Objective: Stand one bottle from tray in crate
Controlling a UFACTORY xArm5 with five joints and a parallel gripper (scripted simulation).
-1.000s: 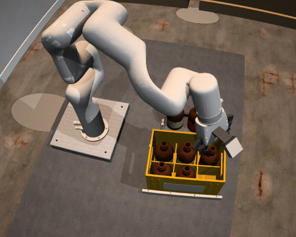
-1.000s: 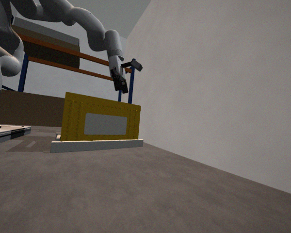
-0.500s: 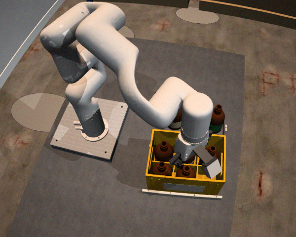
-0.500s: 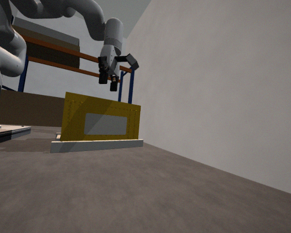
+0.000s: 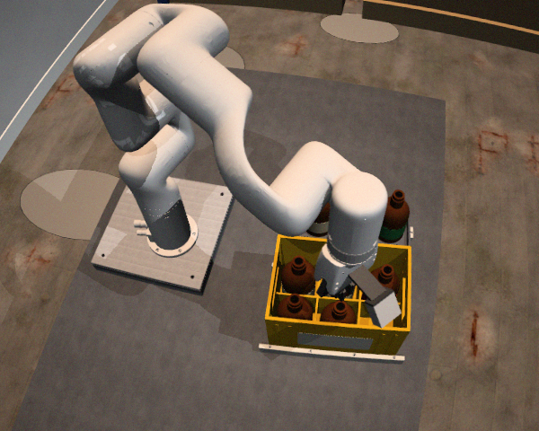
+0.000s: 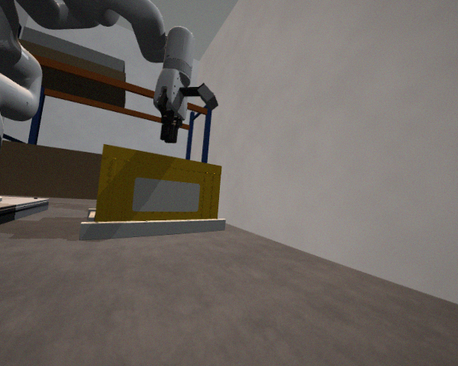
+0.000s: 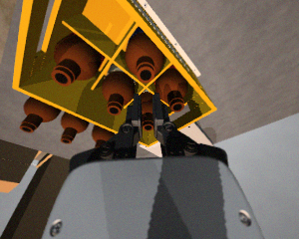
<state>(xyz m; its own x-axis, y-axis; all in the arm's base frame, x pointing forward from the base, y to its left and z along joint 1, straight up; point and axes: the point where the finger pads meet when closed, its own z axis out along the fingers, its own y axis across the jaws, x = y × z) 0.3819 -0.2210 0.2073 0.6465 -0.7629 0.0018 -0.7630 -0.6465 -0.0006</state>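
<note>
Now: hand 50 mm short of the tray, 270 mm to the right of it and 230 mm above it. Also, from my hand: yellow crate: 40 mm to the left, 160 mm below.
</note>
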